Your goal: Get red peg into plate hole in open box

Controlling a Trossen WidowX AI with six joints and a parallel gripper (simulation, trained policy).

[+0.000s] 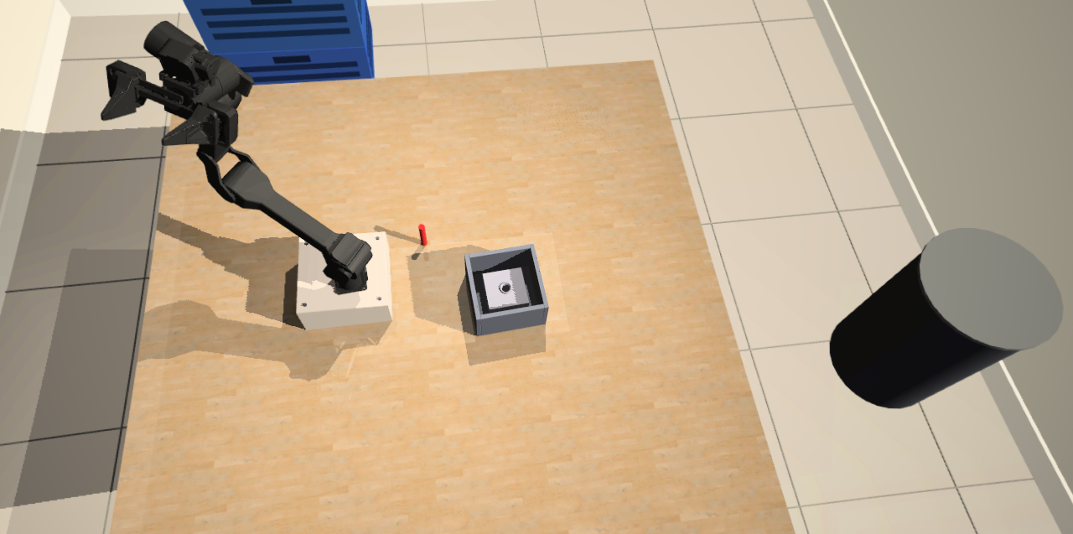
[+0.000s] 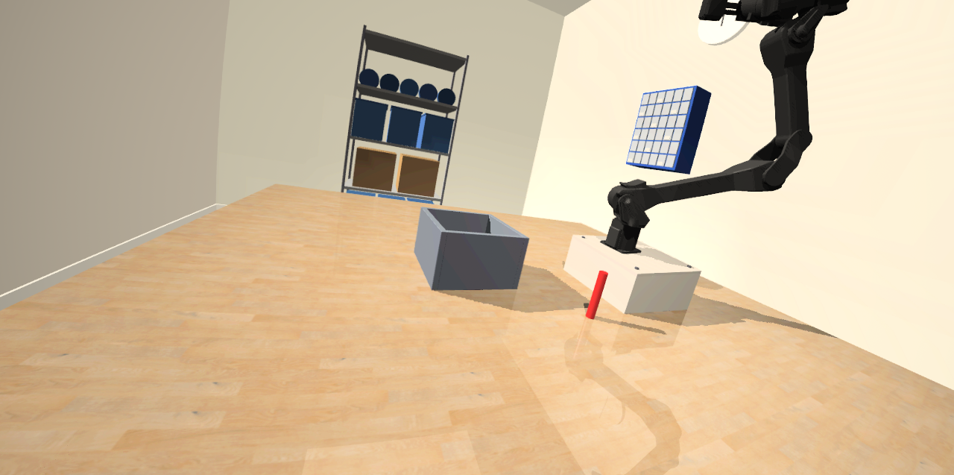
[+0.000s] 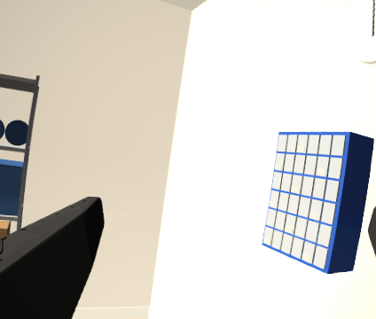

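Now: the red peg 37 cm ahead of my gripper tip, 12 cm to the left of it and 64 cm below it. From my gripper tip the other things lie so: pale plate 52 cm ahead, 7 cm to the right, 64 cm below; then grey box 52 cm ahead, 7 cm to the right, 65 cm below.
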